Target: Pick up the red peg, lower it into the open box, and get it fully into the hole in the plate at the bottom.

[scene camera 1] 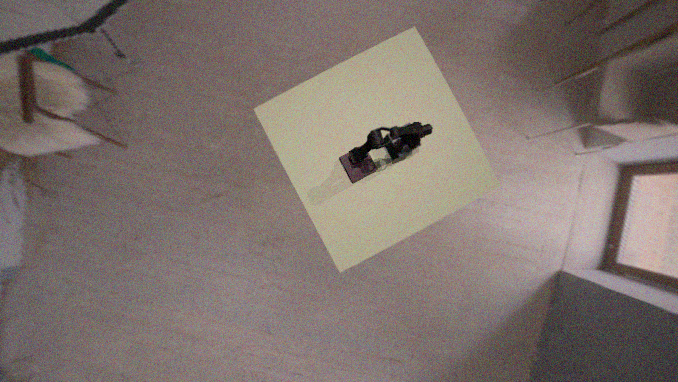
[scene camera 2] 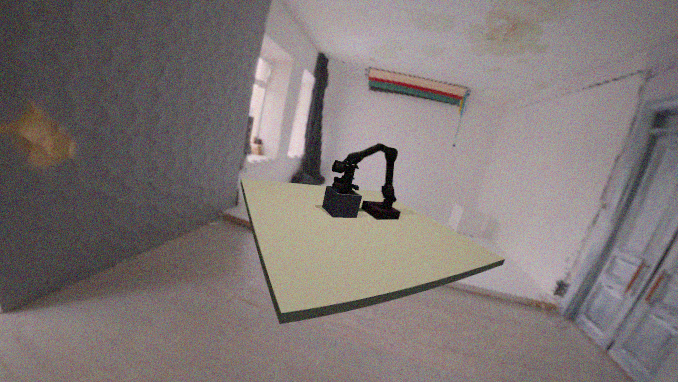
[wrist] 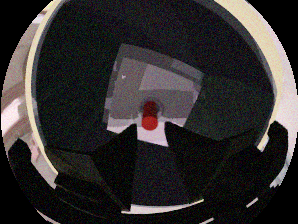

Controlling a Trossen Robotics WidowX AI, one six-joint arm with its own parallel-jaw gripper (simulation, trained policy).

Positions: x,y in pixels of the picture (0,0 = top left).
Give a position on a grey plate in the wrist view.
174,96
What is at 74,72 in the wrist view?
A dark box.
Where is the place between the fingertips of the gripper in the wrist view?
150,127
